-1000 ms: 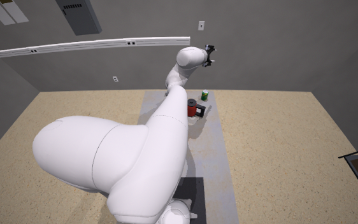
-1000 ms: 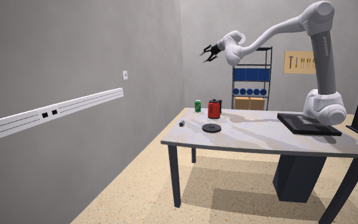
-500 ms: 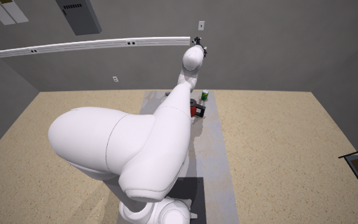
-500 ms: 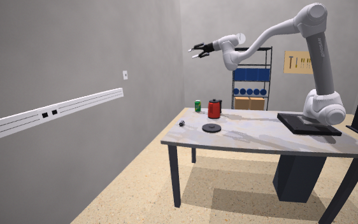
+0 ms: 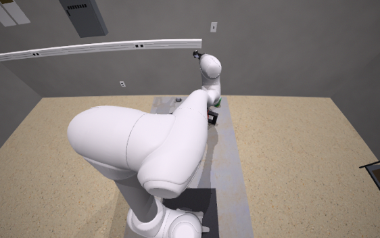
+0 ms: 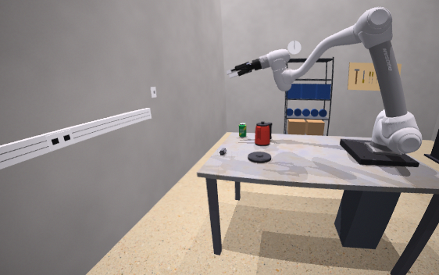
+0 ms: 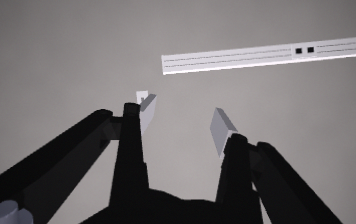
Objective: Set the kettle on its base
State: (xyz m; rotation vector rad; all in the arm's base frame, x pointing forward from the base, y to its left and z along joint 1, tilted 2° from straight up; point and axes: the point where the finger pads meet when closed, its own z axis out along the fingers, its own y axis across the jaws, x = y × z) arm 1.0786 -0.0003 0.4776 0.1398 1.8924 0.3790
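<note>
My gripper is now 460 mm above the red kettle, 220 mm past it and 90 mm to the left of it. From my hand the other things lie so: small dark object 530 mm below, 200 mm to the left, 10 mm ahead; green can 480 mm below, 200 mm to the right, 10 mm behind; round black base 530 mm below, 240 mm behind, 220 mm to the left.
</note>
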